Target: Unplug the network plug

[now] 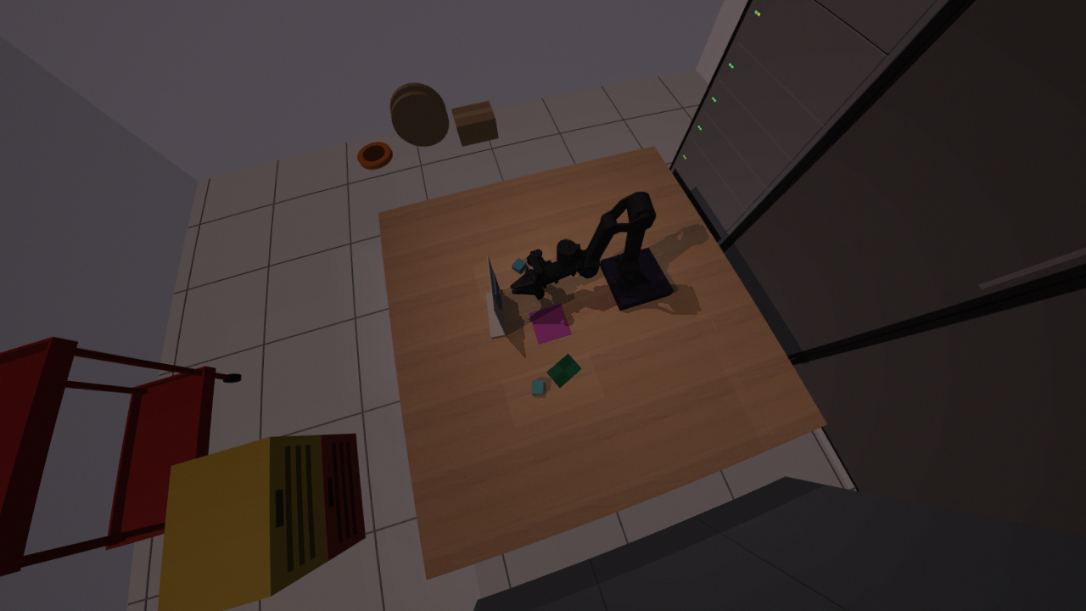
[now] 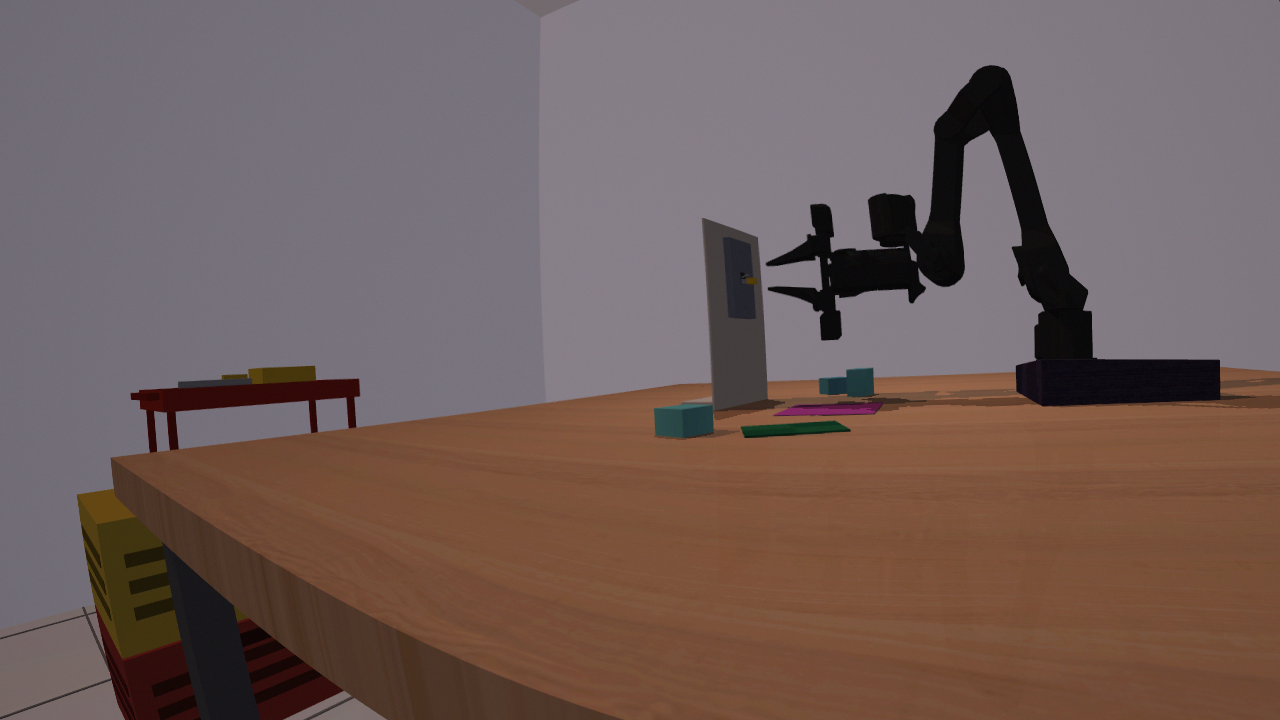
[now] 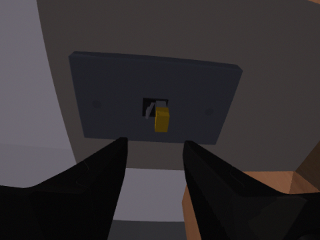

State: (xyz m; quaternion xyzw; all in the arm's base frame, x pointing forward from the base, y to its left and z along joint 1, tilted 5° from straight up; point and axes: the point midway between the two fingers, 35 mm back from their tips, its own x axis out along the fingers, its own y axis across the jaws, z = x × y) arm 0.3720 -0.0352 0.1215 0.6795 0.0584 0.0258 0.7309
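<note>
Now: the network plug 4 cm ahead of my gripper tip and 1 cm to the right of it. Round my gripper tip: flat green patch (25 cm to the left, 18 cm below, 9 cm behind); then grey upright panel (6 cm below, 6 cm ahead, 1 cm to the right); then magenta marked square (18 cm below, 10 cm behind, 8 cm to the left).
</note>
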